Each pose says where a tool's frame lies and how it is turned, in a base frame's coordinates. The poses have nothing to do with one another.
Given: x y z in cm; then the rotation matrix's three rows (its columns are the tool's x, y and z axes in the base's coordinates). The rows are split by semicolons.
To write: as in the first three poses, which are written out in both.
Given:
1: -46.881, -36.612, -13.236; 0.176, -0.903, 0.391; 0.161, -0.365, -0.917; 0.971, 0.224, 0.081
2: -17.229, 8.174, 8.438; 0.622, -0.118, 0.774; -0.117, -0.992, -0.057; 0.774, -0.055, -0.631
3: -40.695, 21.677, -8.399; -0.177, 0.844, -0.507; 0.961, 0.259, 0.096; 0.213, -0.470, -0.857
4: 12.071, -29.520, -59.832; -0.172, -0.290, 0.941; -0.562, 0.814, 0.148; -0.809, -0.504, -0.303
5: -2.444, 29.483, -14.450; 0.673, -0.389, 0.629; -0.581, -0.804, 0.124; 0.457, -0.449, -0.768
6: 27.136, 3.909, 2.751; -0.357, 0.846, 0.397; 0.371, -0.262, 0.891; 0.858, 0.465, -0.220
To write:
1: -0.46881, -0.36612, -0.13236; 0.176, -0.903, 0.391; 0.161, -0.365, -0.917; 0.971, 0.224, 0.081
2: -0.17229, 0.08174, 0.08438; 0.622, -0.118, 0.774; -0.117, -0.992, -0.057; 0.774, -0.055, -0.631
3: -0.40695, 0.21677, -0.08399; -0.177, 0.844, -0.507; 0.961, 0.259, 0.096; 0.213, -0.470, -0.857
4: 0.12071, -0.29520, -0.59832; -0.172, -0.290, 0.941; -0.562, 0.814, 0.148; -0.809, -0.504, -0.303
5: -0.02444, 0.29483, -0.14450; 0.673, -0.389, 0.629; -0.581, -0.804, 0.124; 0.457, -0.449, -0.768
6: 0.27136, 0.03909, 0.02751; -0.357, 0.846, 0.397; 0.371, -0.262, 0.891; 0.858, 0.465, -0.220
